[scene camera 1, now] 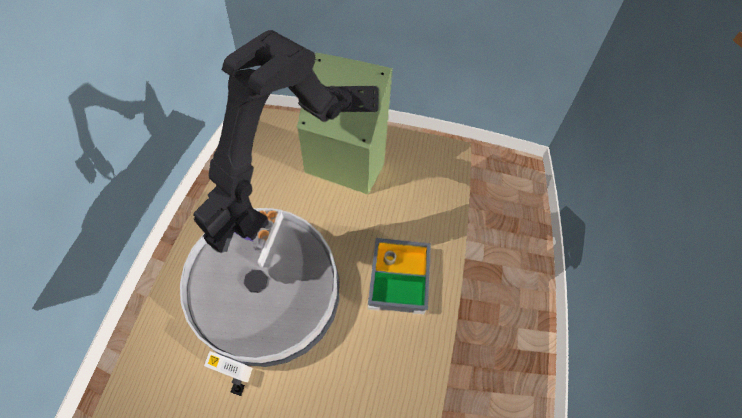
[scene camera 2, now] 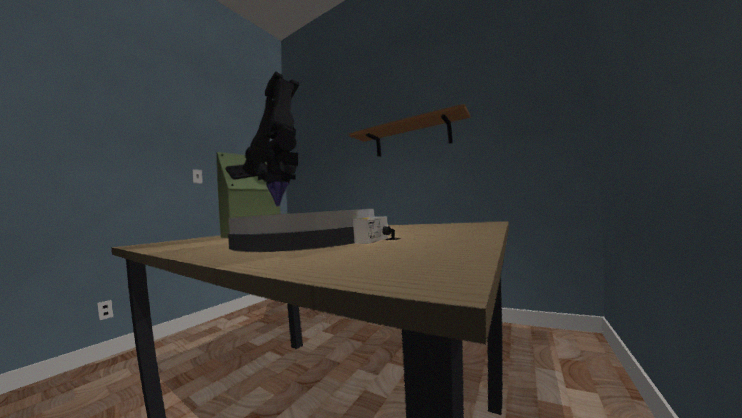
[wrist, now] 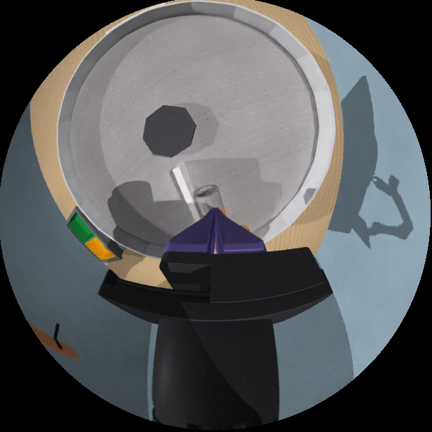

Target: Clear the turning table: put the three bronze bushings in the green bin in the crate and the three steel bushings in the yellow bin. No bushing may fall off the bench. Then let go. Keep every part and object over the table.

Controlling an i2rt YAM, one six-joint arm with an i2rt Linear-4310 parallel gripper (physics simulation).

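Frame: origin at the arm's base, x up, y ahead, z left, level; metres.
Seen in the pictures: gripper, fingertip midpoint: (scene camera 1: 253,238) (scene camera 2: 277,206); arm's base, origin of the base link: (scene camera 1: 342,99) (scene camera 2: 249,171).
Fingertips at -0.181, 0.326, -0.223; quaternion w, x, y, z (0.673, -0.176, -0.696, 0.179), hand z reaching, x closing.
Offsets run from my fingertips to a thing's top centre, as dx, dy, dz. "spot": to the spot under its first point.
My gripper (scene camera 1: 249,239) (scene camera 2: 278,204) (wrist: 214,212) is shut and empty, with its purple fingertips above the turning table (scene camera 1: 223,316) (scene camera 2: 295,224) (wrist: 250,65). A steel bushing (wrist: 207,194) lies on the disc beside the white bar, partly behind the fingertips in the wrist view. Bronze bushings show close to the bar, one bushing (scene camera 1: 263,236) near the fingers and others @(-0.030, -0.092, +0.032) (scene camera 1: 270,214) near the rim; the arm and fingers hide part of this group. One steel bushing @(-0.077, +0.003, +0.354) (scene camera 1: 389,257) is in the yellow bin (scene camera 1: 413,260) (wrist: 101,249). The green bin (scene camera 1: 405,291) (wrist: 80,227) holds no visible bushing.
The white bar @(spot: -0.042, -0.018, +0.038) (scene camera 1: 271,241) (wrist: 184,186) stands on the turning table. The grey crate @(spot: -0.058, +0.095, +0.304) (scene camera 1: 372,285) is to the right of it. The green pedestal (scene camera 1: 334,160) (scene camera 2: 249,207) carries the arm. A white box @(spot: -0.050, +0.323, -0.039) (scene camera 1: 228,366) (scene camera 2: 369,230) with a black knob is at the table's near rim.
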